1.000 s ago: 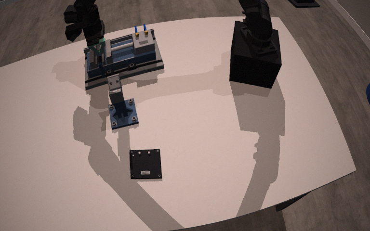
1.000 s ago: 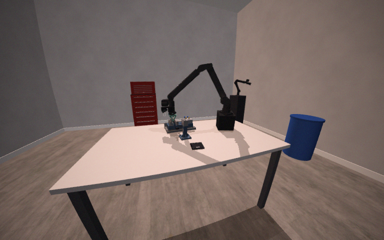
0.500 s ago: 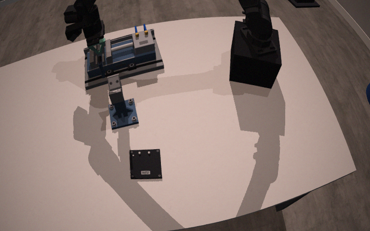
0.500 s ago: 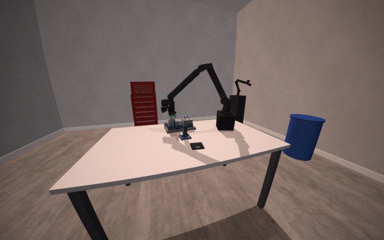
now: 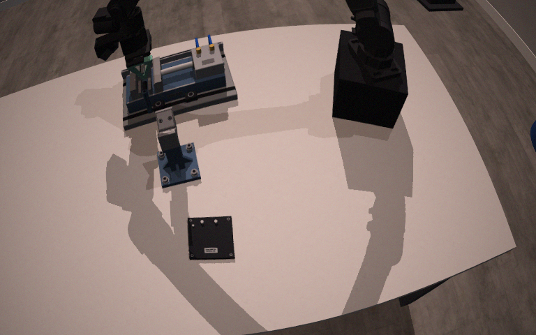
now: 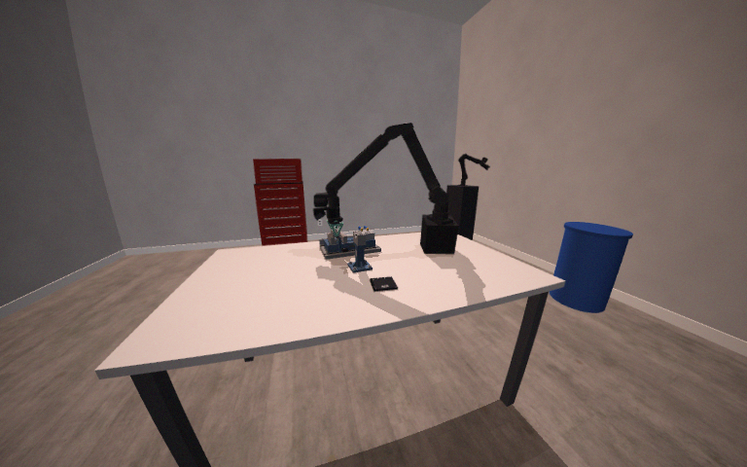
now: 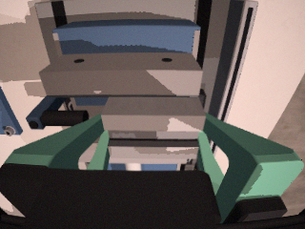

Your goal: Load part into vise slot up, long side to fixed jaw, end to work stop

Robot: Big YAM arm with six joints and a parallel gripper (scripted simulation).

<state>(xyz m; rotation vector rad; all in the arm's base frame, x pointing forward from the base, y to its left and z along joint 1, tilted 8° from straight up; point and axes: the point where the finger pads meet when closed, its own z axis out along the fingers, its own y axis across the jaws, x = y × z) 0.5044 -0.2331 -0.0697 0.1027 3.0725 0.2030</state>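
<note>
The part lies 10 mm above my hand. From my hand the other things lie so: fixed jaw (30 mm ahead, 20 mm to the left, 20 mm below); moving jaw (30 mm behind, 20 mm to the left, 20 mm below); dark short rod (70 mm to the left, 10 mm below).
</note>
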